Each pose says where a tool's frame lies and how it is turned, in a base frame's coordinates. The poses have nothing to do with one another.
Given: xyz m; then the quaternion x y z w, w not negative.
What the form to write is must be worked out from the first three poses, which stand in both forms.
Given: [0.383 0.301 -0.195 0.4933 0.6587 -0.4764 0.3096]
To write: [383 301 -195 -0.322 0.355 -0.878 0.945 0.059 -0.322]
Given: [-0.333 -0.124 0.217 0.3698 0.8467 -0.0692 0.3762]
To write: [-333 -124 217 -0.443 0.574 -0.688 0.678 0.717 0.161]
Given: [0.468 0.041 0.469 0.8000 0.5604 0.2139 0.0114]
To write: [468 41 469 0.280 0.902 0.329 0.892 -0.372 0.258]
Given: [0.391 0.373 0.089 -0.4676 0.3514 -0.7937 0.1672]
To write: [391 373 89 -0.507 -0.594 0.625 -0.063 -0.697 -0.714]
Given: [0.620 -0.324 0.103 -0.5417 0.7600 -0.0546 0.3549]
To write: [620 -324 103 -0.161 -0.862 -0.480 -0.785 0.407 -0.468]
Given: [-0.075 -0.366 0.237 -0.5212 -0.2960 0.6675 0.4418]
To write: [-75 -366 237 -0.066 0.898 -0.434 -0.281 -0.434 -0.856]
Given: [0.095 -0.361 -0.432 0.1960 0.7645 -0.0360 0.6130]
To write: [95 -361 -432 -0.172 0.256 -0.951 0.344 0.921 0.185]
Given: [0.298 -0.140 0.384 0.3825 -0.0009 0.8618 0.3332]
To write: [298 -140 384 -0.485 0.574 0.660 -0.575 -0.778 0.253]
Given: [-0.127 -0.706 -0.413 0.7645 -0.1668 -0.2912 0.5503]
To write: [-127 -706 -413 0.775 -0.576 -0.262 0.065 -0.339 0.939]
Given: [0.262 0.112 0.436 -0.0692 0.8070 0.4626 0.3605]
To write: [262 112 436 -0.731 0.222 -0.646 -0.445 0.562 0.697]
